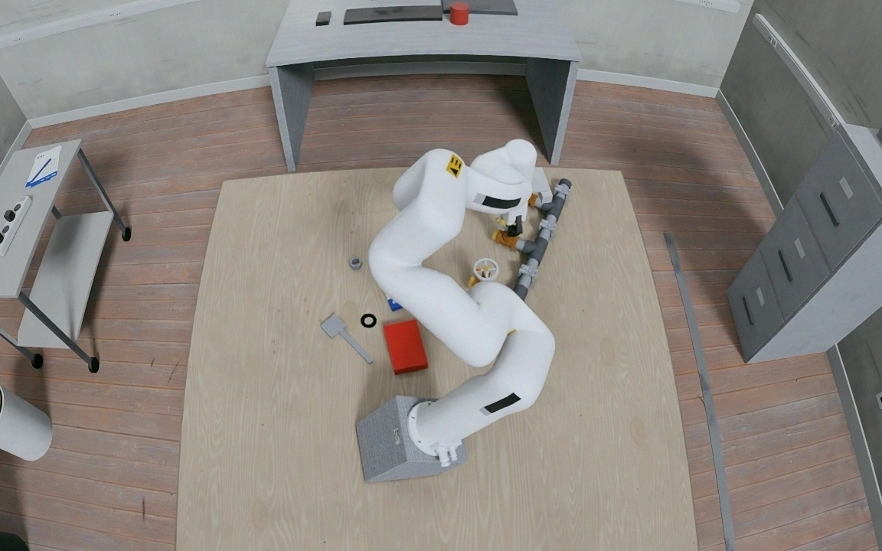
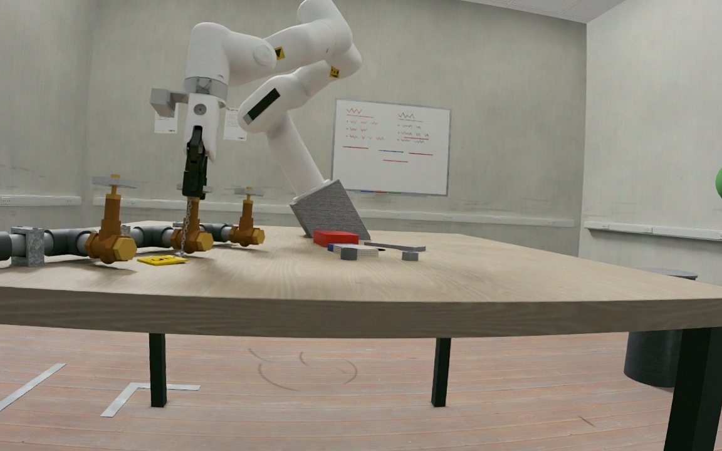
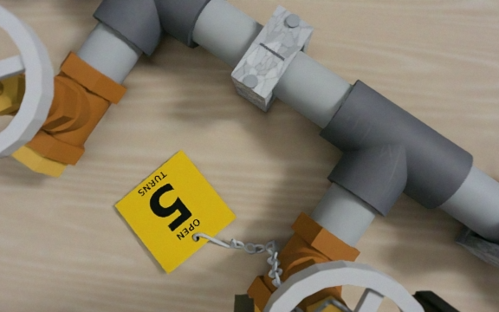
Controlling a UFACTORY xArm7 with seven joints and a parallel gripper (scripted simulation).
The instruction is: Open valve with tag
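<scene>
Now: the yellow tag 11 cm below my hand, 8 cm ahead of it and 3 cm to the right of it. Also, from my hand: blue-and-white box: 31 cm to the left, 11 cm below, 7 cm behind; red block: 32 cm to the left, 24 cm behind, 10 cm below; grey nut: 40 cm to the left, 11 cm below, 3 cm ahead.
</scene>
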